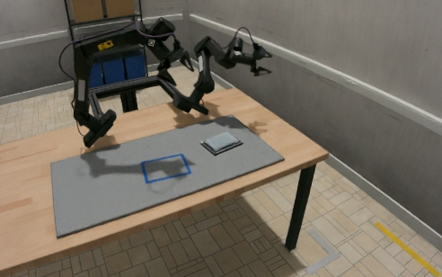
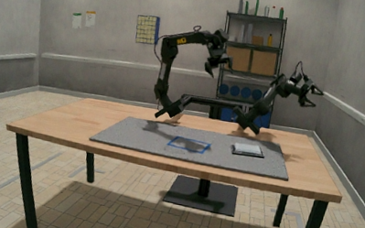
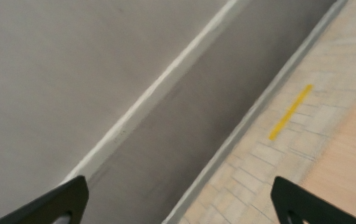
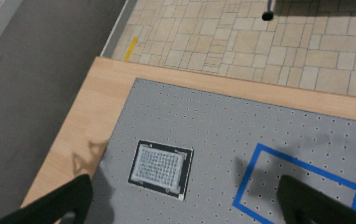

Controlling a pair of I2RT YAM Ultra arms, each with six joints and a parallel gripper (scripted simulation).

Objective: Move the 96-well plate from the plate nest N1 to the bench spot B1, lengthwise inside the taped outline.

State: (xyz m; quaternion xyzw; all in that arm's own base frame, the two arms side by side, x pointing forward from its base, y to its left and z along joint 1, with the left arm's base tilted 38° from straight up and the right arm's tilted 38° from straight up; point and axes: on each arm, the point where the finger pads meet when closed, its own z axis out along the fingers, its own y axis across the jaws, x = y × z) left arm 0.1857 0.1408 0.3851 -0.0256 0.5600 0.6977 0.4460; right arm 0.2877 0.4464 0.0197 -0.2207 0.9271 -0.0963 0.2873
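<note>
The clear 96-well plate is 8 cm ahead of my left hand, 33 cm to the right of it and 30 cm below it. The rest, counted from my left hand: dark plate nest N1: 8 cm ahead, 33 cm to the right, 31 cm below.
</note>
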